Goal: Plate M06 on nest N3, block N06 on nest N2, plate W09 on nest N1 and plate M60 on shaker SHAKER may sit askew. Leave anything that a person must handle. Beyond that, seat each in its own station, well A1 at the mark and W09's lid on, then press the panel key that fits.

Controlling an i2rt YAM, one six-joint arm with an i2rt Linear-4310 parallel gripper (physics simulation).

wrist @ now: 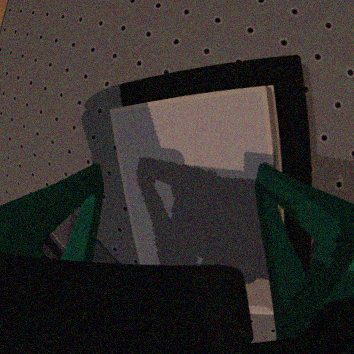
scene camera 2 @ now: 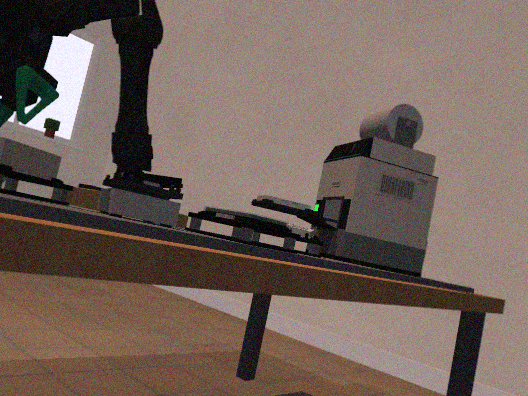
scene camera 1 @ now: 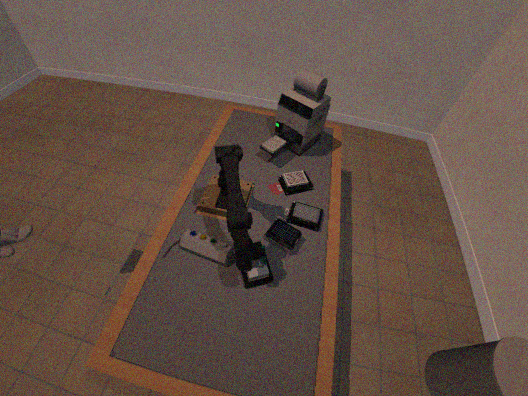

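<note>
My gripper [scene camera 1: 256,257] [scene camera 2: 12,120] [wrist: 179,175] is open and empty, its green fingertips above a tall pale block [scene camera 1: 258,273] [scene camera 2: 31,156] [wrist: 215,130]. The block sits on a black nest [scene camera 2: 64,192] [wrist: 295,110], its edges roughly parallel to the rim in the wrist view; full seating cannot be told. In scene camera 1, a dark plate [scene camera 1: 284,232] sits on a black station. A grey-topped plate [scene camera 1: 306,214] and a white patterned plate [scene camera 1: 295,178] sit on black stations farther back. A pale plate [scene camera 1: 274,144] lies on the machine's tray. The key panel [scene camera 1: 200,246] has coloured keys. Labels are unreadable.
A tall grey machine [scene camera 1: 302,117] [scene camera 2: 390,200] with a roll on top and a green light stands at the back. A red card [scene camera 1: 275,188] lies beside the patterned plate's station. The arm rises from a tan base [scene camera 1: 209,200]. Shoes [scene camera 1: 17,233] show on the floor at left.
</note>
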